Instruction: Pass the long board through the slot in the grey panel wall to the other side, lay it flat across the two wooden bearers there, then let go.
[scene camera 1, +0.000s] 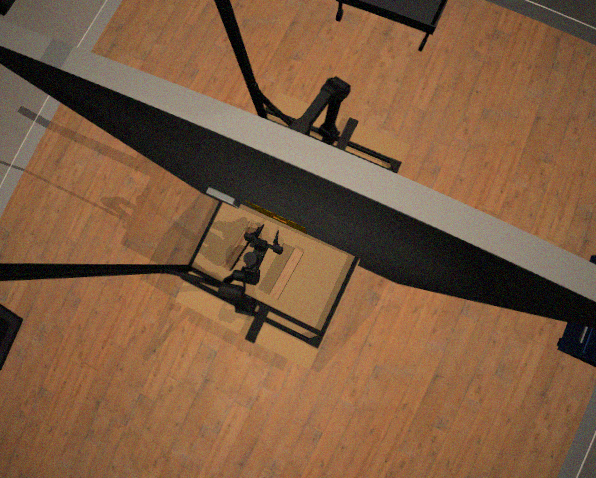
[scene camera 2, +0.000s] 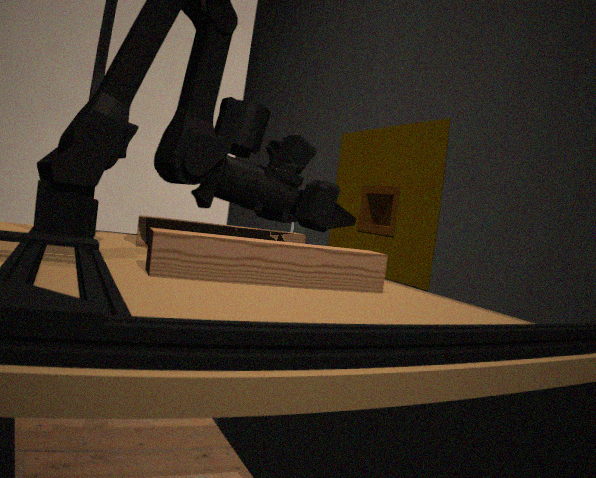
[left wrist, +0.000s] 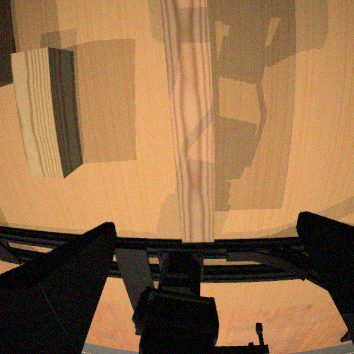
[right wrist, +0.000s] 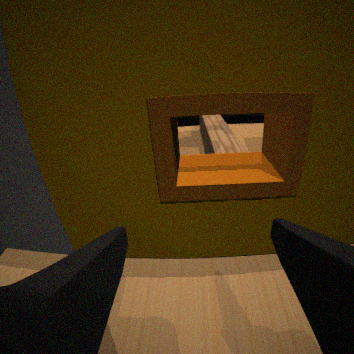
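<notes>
The long board (left wrist: 192, 125) lies lengthwise below my left gripper (left wrist: 208, 227), which is wide open; the fingers stand apart on either side of its near end. Part of the board (right wrist: 226, 136) shows through the slot (right wrist: 167, 150) (scene camera 2: 395, 210) in the right wrist view, beyond the grey panel wall (scene camera 1: 350, 175) (scene camera 2: 500, 150) (right wrist: 20, 175). My right gripper (scene camera 1: 269, 230) (right wrist: 199, 232) is open and empty on the bearer side, facing the slot. The two wooden bearers (scene camera 1: 287, 274) (scene camera 2: 267, 260) (scene camera 2: 200, 229) lie apart on the table there. What the board rests on is unclear.
A yellow panel (scene camera 1: 275, 217) (scene camera 2: 425, 175) (right wrist: 75, 125) surrounds the slot. A pale wooden block (left wrist: 32, 115) stands left of the board in the left wrist view. Black frame rails (scene camera 2: 300, 345) edge the table (scene camera 2: 225, 305). The wall hides my left gripper in scene camera 1.
</notes>
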